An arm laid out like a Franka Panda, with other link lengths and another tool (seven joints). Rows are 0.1 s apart.
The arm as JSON. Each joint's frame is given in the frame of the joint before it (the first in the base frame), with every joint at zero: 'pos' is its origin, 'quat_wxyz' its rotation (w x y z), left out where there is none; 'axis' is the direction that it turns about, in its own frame. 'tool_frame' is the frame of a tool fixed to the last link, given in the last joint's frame.
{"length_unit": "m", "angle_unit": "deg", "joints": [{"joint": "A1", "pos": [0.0, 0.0, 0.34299], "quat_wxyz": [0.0, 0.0, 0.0, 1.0], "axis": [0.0, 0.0, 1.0]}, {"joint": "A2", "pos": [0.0, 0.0, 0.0], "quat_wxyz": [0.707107, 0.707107, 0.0, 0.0], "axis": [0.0, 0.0, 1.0]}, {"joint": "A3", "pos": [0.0, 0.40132, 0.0], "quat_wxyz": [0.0, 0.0, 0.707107, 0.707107], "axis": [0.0, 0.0, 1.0]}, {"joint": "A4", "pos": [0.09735, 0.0, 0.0], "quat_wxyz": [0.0, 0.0, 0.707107, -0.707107], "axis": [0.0, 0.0, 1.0]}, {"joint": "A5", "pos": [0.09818, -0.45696, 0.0], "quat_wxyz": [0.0, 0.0, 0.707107, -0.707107], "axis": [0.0, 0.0, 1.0]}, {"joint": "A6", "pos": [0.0, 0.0, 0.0], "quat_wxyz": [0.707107, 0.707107, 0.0, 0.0], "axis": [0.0, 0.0, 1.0]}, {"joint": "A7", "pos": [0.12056, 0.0, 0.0], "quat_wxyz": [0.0, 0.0, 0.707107, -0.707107], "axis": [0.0, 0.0, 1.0]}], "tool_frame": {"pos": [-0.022, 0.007, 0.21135], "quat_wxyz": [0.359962, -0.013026, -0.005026, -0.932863]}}
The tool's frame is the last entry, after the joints.
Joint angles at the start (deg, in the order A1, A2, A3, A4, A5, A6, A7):
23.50 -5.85 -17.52 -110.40 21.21 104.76 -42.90
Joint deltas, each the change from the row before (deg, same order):
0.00 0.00 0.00 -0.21 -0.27 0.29 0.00
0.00 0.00 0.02 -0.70 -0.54 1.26 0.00
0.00 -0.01 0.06 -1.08 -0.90 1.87 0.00
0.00 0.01 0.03 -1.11 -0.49 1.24 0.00
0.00 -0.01 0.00 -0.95 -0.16 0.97 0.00
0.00 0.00 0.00 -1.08 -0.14 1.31 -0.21
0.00 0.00 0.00 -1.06 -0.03 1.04 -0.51
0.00 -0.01 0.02 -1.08 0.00 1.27 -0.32
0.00 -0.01 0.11 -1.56 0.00 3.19 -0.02
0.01 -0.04 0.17 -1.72 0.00 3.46 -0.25
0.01 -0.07 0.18 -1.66 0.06 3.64 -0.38
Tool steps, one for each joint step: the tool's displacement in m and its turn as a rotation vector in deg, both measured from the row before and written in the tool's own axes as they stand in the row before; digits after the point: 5 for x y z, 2 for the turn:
0.00032 0.00165 0.00147 -0.28 0.09 0.01
0.00204 0.00418 0.00416 -0.59 0.59 0.09
0.00253 0.00611 0.00664 -0.98 0.83 0.05
0.00001 0.00524 0.00849 -0.59 0.17 0.18
-0.00044 0.00392 0.00711 -0.25 0.08 0.24
0.00005 0.00432 0.00770 -0.26 0.28 0.07
-0.00113 0.00387 0.00810 -0.16 0.03 -0.20
-0.00057 0.00367 0.00768 -0.14 0.25 -0.02
0.00366 0.00471 0.00804 -0.26 1.68 0.33
0.00280 0.00445 0.00872 -0.31 1.81 0.06
0.00289 0.00397 0.00713 -0.29 2.07 -0.09

